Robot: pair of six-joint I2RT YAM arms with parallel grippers.
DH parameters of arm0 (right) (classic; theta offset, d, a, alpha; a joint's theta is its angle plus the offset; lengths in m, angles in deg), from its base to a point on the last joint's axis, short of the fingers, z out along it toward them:
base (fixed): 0 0 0 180
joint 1: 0 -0.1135 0.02 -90
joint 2: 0 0 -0.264 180
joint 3: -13.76 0 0.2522 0
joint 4: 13.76 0 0.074 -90
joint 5: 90 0 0 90
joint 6: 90 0.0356 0 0
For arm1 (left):
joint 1: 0 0.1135 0.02 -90
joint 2: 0 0 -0.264 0
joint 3: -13.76 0 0.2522 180
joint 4: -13.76 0 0.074 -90
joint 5: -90 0 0 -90
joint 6: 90 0.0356 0 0
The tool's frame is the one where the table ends.
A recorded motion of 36 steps. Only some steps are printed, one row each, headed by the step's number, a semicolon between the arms.
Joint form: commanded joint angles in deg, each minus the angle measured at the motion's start. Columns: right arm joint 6, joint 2, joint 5, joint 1, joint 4, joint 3; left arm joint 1, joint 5, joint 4, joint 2, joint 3, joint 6.
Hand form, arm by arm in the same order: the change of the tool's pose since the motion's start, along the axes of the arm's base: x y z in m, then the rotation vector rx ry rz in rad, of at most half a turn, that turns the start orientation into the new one. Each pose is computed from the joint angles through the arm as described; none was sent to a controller.
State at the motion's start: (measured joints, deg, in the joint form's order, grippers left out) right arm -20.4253 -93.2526 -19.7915 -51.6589 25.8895 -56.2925; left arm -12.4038 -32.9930 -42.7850 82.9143 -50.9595 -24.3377
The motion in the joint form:
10: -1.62 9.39 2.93 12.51 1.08 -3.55; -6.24 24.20 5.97 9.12 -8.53 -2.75
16: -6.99 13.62 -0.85 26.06 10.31 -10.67; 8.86 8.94 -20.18 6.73 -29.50 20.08
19: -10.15 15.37 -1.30 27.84 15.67 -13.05; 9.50 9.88 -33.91 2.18 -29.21 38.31
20: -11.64 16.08 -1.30 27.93 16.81 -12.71; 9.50 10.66 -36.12 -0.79 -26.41 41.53
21: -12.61 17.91 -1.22 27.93 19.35 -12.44; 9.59 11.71 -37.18 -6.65 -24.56 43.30
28: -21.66 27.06 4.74 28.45 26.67 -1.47; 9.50 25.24 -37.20 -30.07 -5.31 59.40
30: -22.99 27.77 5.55 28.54 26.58 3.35; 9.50 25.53 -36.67 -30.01 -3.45 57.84
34: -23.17 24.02 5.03 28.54 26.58 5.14; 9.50 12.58 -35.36 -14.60 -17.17 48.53
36: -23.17 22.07 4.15 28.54 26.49 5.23; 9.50 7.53 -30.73 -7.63 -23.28 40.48
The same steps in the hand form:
10: 0.0458 -0.0528 0.0650 0.1135 -0.1930 -0.2229; 0.0445 -0.0296 -0.0026 0.3532 -0.1761 0.0657
16: 0.0744 -0.1163 0.1151 0.1384 -0.2571 -0.3482; 0.0567 0.0404 0.0997 0.2038 -0.2424 -0.0983
19: 0.0686 -0.1286 0.1302 0.1164 -0.2702 -0.3310; 0.0169 0.0463 0.1131 0.2521 -0.2329 -0.3787
20: 0.0647 -0.1308 0.1302 0.1036 -0.2741 -0.3117; -0.0005 0.0477 0.1117 0.2647 -0.2230 -0.4320
21: 0.0553 -0.1350 0.1339 0.0899 -0.2700 -0.2986; -0.0248 0.0498 0.1244 0.2948 -0.2851 -0.4503
28: 0.0094 -0.1611 0.1016 -0.1037 -0.2621 -0.2133; -0.1178 0.0623 0.0956 0.5733 -0.4113 -0.6899
30: 0.0018 -0.1653 0.0786 -0.1531 -0.2178 -0.1925; -0.1178 0.0625 0.0870 0.5681 -0.3767 -0.6710
34: 0.0068 -0.1628 0.0570 -0.1915 -0.1307 -0.1756; -0.0558 0.0516 0.1163 0.3274 -0.3661 -0.5256
36: 0.0103 -0.1608 0.0501 -0.1943 -0.0943 -0.1671; -0.0181 0.0468 0.1255 0.2343 -0.3805 -0.3987

